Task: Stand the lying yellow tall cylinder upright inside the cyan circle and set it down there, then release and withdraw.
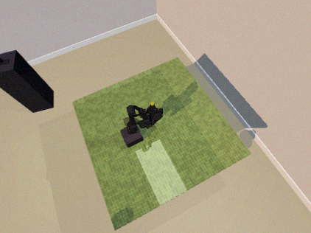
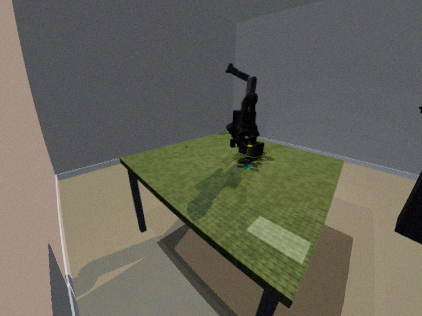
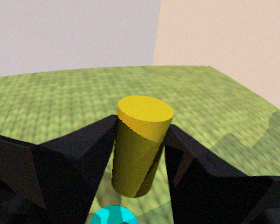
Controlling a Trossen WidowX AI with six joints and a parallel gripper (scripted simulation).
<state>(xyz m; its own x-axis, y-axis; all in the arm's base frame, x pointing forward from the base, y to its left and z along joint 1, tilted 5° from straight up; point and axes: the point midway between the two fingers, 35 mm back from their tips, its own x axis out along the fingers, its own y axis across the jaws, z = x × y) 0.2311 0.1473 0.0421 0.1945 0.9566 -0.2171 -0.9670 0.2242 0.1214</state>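
Now: gripper tip 150 mm above the cyan circle, 20 mm past it and 10 mm to the left of it. From my gripper tip the other things lie so: yellow tall cylinder (20 mm below).
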